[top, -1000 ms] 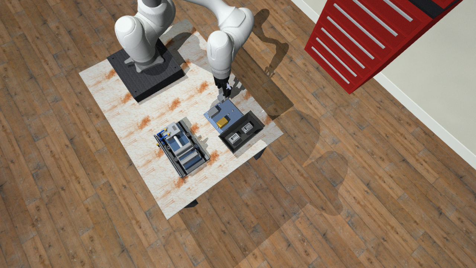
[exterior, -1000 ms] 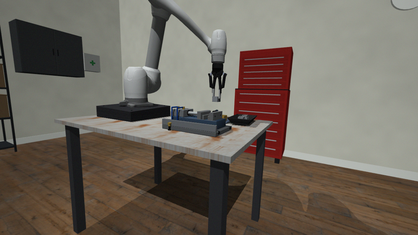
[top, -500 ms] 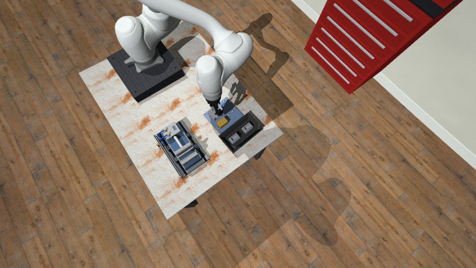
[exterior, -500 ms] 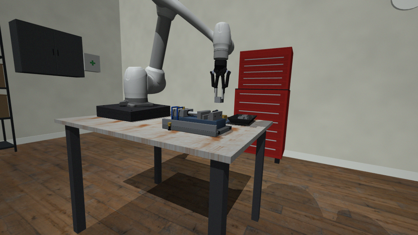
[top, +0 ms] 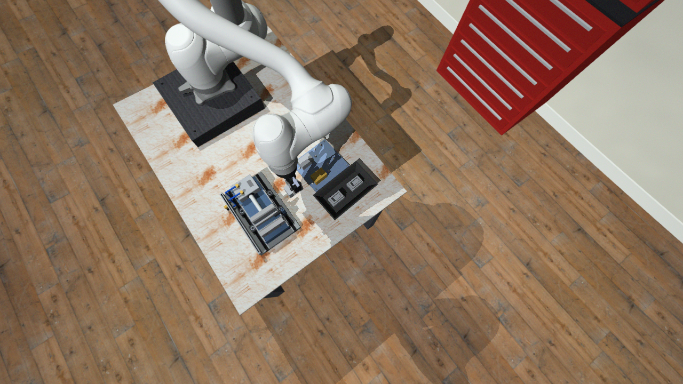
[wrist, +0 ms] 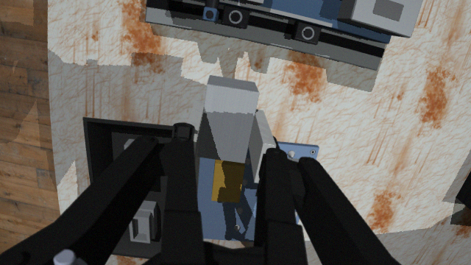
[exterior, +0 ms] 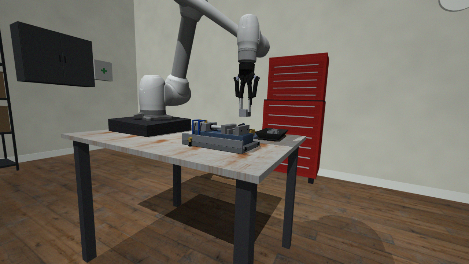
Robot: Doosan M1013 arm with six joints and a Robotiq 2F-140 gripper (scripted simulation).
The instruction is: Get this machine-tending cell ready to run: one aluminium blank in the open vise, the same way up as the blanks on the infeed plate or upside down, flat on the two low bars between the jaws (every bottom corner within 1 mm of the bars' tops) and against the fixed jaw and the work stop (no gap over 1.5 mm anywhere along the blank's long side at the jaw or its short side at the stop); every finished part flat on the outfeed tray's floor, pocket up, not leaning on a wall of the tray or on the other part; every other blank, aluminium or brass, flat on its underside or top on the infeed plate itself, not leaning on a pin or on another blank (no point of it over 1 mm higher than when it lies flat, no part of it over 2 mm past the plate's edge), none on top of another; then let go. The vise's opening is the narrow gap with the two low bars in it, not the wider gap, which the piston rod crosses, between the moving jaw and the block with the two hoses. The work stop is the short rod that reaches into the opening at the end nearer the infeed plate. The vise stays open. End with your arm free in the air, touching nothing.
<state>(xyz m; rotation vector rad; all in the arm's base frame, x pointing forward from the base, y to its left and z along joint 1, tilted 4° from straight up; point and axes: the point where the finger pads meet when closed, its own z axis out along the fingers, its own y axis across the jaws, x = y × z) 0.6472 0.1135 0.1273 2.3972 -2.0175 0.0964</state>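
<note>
Now: the moving jaw 2 cm ahead of my hand, 15 cm to the right of it and 10 cm below it. Also, from my hand: aluminium blank: 4 cm below; piston rod: 4 cm behind, 15 cm to the right, 10 cm below; work stop: 4 cm ahead, 10 cm to the right, 9 cm below.
</note>
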